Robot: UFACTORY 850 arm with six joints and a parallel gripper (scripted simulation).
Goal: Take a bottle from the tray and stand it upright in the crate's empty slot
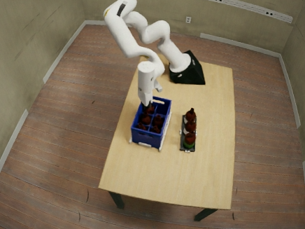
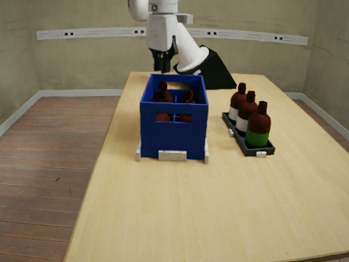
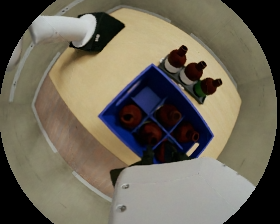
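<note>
Now: the dark tray 2 cm behind my hand, 30 cm to the left of it and 23 cm below it. The rest, counted from my hand: blue crate (4 cm to the left, 16 cm below).
</note>
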